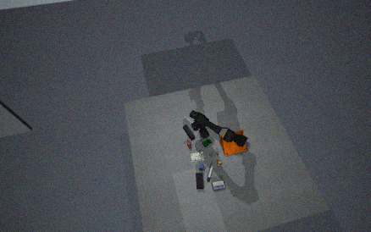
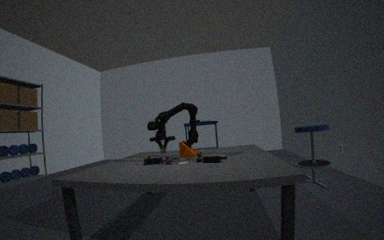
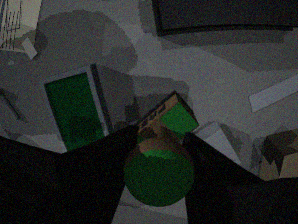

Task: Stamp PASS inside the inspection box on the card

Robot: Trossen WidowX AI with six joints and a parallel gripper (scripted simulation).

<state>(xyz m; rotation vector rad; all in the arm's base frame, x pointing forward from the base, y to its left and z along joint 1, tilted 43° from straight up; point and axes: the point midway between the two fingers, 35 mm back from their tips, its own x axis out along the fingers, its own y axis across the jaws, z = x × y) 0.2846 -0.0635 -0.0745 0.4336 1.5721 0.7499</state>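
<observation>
Right now my gripper tip is 80 mm above the green ink pad, 70 mm to the right of it and 40 mm past it. From my gripper tip the other things lie so: green-knobbed stamp right at my gripper tip; then red stamp 110 mm ahead, 80 mm to the left, 70 mm below; then long black bar 100 mm ahead, 70 mm below, 40 mm to the right.
</observation>
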